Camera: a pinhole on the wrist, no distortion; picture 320 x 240 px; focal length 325.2 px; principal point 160.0 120.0 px. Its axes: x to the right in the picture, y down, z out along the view. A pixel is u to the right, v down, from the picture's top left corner.
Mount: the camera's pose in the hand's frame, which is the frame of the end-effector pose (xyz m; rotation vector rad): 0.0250 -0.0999 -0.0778 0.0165 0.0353 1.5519
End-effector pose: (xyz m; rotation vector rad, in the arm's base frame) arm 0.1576 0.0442 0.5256 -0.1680 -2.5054 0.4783
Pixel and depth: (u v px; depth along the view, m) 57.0 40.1 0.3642
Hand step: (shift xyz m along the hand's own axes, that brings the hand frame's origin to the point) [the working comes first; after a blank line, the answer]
In the camera's frame: -0.1154 -0.0895 0.3642

0.1244 -0.2127 0.2846
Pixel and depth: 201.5 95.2 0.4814
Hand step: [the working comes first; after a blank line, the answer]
In the camera's frame: 0.0614 -0.0367 0.4814

0.0788 -0.0336 0.4013
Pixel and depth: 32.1 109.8 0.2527
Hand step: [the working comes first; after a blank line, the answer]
In the camera's frame: -0.0994 -0.0079 0.2527

0.0395 -0.1965 0.1757
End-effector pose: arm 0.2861 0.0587 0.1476 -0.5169 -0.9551 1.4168
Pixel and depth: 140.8 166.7 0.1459
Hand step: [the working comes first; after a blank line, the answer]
In the camera's frame: -0.0086 0.0210 0.1459

0.0087 -0.1064 0.0688
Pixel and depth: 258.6 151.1 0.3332
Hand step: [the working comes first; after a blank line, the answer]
In the camera's frame: 0.1010 0.0319 0.3332

0.0061 0.0056 0.2550
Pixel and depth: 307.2 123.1 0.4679
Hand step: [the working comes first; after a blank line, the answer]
In the camera's frame: 0.2118 0.0045 0.4679

0.0400 0.1174 0.3874
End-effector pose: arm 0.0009 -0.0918 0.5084 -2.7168 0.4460 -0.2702
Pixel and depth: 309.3 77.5 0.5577
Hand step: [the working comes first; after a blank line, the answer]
In the camera's frame: 0.2560 -0.0729 0.5577

0.1211 0.1612 0.4740
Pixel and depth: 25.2 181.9 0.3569
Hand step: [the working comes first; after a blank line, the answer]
In the camera's frame: -0.1479 0.0679 0.3569

-0.0338 -0.2423 0.2829
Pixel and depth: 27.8 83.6 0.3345
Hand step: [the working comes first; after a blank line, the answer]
In the camera's frame: -0.1360 -0.0374 0.3345

0.0710 -0.2326 0.2569
